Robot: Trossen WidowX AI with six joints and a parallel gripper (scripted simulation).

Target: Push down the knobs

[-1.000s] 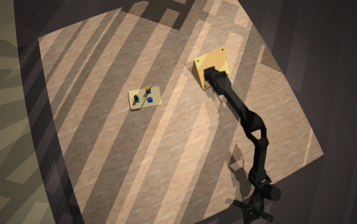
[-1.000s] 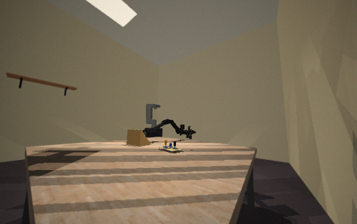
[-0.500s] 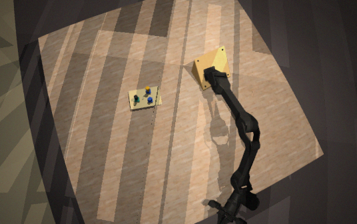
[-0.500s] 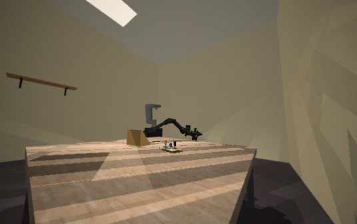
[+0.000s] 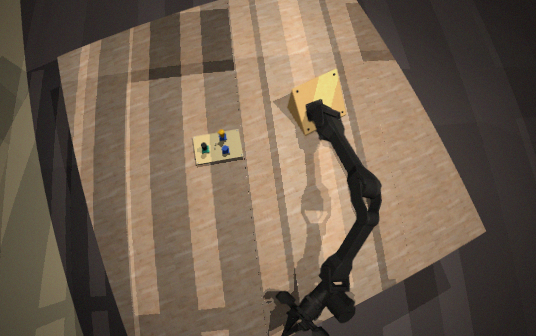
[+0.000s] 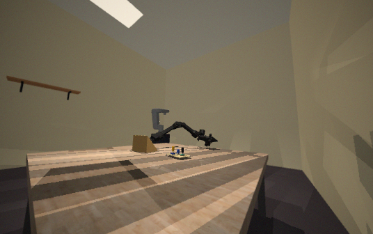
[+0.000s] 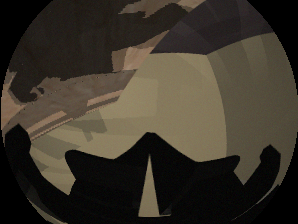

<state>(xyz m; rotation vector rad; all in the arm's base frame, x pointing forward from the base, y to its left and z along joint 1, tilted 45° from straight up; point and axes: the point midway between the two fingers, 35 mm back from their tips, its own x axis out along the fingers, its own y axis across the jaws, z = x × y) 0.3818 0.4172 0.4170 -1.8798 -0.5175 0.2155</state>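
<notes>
My gripper tip is now 65 cm to the left of the yellow knob, 9 cm past it and 3 cm above it.
</notes>
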